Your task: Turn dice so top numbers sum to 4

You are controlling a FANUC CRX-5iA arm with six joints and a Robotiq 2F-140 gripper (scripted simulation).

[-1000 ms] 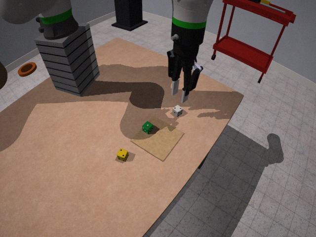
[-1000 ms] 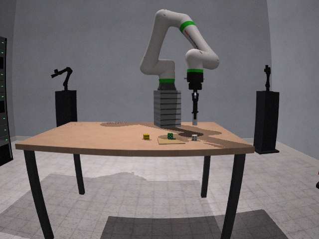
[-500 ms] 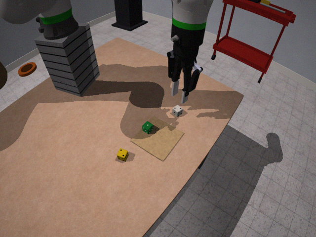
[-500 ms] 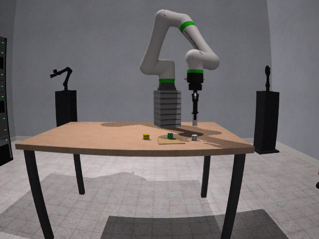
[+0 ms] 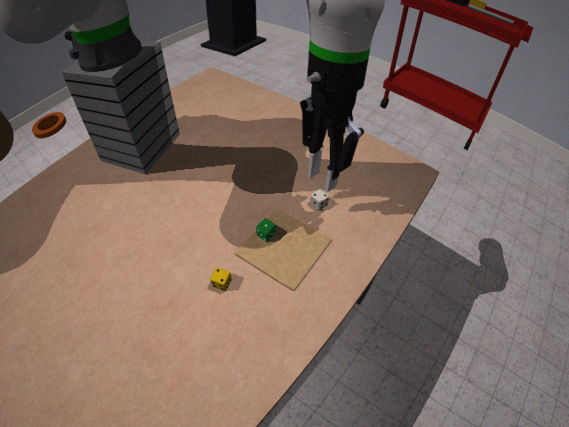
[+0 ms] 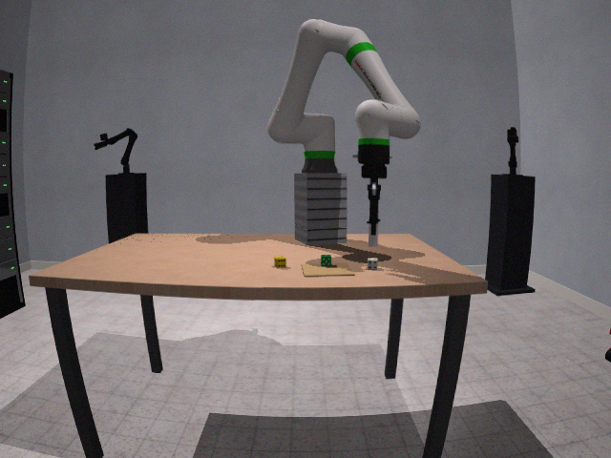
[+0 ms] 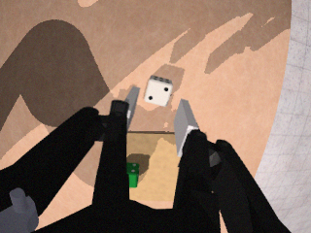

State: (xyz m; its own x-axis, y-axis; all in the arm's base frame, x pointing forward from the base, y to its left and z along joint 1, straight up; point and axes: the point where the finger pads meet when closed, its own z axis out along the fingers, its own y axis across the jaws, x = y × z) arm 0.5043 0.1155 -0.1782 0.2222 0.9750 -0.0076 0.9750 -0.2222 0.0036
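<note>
My gripper is now 90 mm above the white die. The rest, counted from my hand: green die (140 mm to the right, 90 mm below, 40 mm behind); then yellow die (270 mm to the right, 90 mm below, 40 mm behind); then tan mat (140 mm to the right, 100 mm below).
</note>
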